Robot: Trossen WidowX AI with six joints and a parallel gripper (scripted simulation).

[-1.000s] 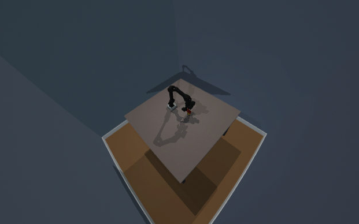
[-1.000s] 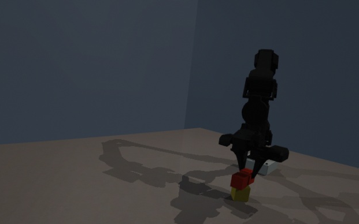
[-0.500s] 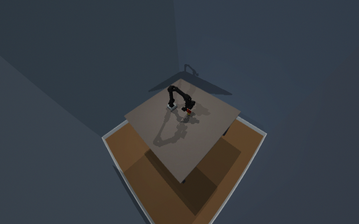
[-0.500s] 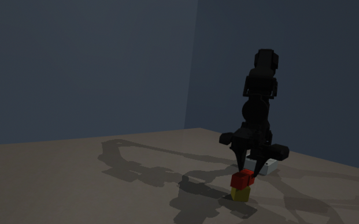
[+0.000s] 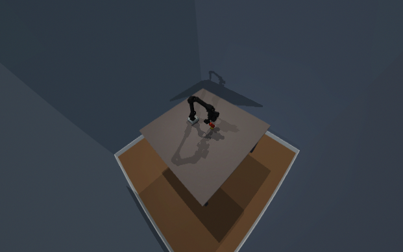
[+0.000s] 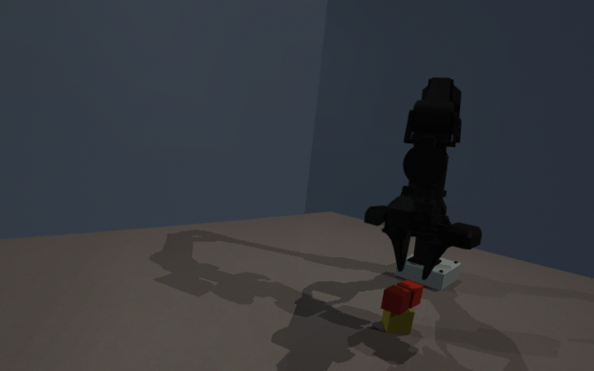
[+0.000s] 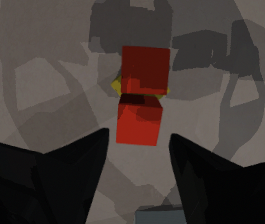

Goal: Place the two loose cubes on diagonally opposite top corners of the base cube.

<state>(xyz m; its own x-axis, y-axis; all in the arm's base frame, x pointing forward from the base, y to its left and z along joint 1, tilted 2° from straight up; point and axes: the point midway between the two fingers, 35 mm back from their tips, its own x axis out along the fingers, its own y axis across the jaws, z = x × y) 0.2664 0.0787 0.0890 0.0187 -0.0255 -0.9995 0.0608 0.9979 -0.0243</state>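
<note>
Now: gripper tip 4 cm short of the red cube and 3 cm above it. From my gripper tip the other things lie so: yellow base cube: 2 cm ahead, 7 cm below.
</note>
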